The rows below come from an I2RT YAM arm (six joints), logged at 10 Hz.
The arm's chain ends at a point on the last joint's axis. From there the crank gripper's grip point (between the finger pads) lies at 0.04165 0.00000 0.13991 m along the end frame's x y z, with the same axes.
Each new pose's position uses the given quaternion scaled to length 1; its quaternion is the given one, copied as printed.
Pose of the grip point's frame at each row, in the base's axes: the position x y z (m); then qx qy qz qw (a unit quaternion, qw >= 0):
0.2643 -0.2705 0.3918 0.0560 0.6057 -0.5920 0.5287
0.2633 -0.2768 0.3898 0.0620 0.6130 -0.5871 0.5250
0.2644 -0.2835 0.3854 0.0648 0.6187 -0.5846 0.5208
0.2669 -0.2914 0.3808 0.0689 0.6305 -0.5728 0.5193
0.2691 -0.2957 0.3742 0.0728 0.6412 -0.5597 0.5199
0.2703 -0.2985 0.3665 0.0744 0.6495 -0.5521 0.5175
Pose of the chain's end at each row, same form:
0.2021 -0.1386 0.3849 0.0560 0.6057 -0.5920 0.5287
0.2018 -0.1445 0.3860 0.0620 0.6130 -0.5871 0.5250
0.2035 -0.1508 0.3838 0.0648 0.6187 -0.5846 0.5208
0.2051 -0.1592 0.3840 0.0689 0.6305 -0.5728 0.5193
0.2059 -0.1643 0.3820 0.0728 0.6412 -0.5597 0.5199
0.2066 -0.1676 0.3776 0.0744 0.6495 -0.5521 0.5175

